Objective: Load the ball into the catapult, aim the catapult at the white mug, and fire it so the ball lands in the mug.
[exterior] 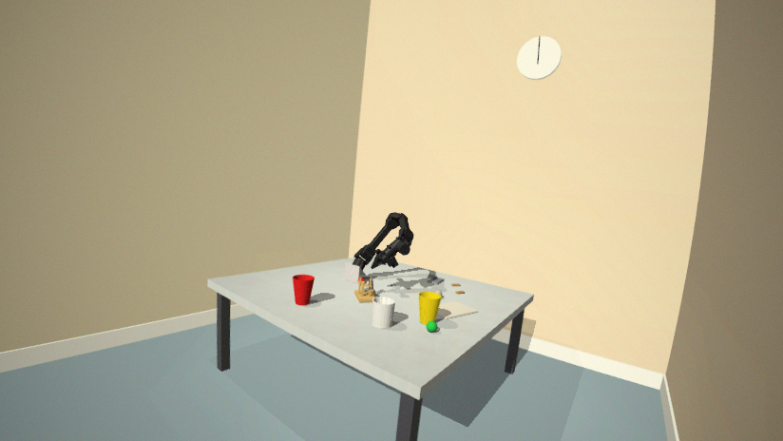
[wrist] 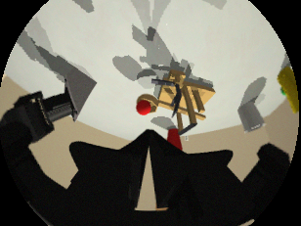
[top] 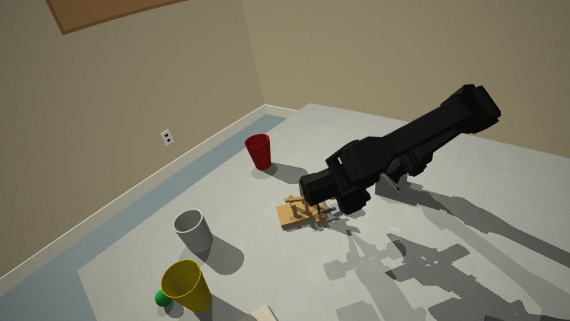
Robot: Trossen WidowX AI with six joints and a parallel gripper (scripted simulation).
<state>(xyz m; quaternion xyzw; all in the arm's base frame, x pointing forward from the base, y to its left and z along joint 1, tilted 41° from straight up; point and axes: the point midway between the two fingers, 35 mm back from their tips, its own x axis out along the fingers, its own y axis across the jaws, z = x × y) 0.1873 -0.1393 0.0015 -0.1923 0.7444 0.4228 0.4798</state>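
Now: gripper tip 7 cm above the small red ball, 4 cm past it and 2 cm to the left of it. Also, from my gripper tip: red cup (36 cm to the right, 13 cm behind, 10 cm below); then grey ball (32 cm ahead, 17 cm to the left, 11 cm below); then white mug (32 cm to the right, 27 cm ahead, 10 cm below).
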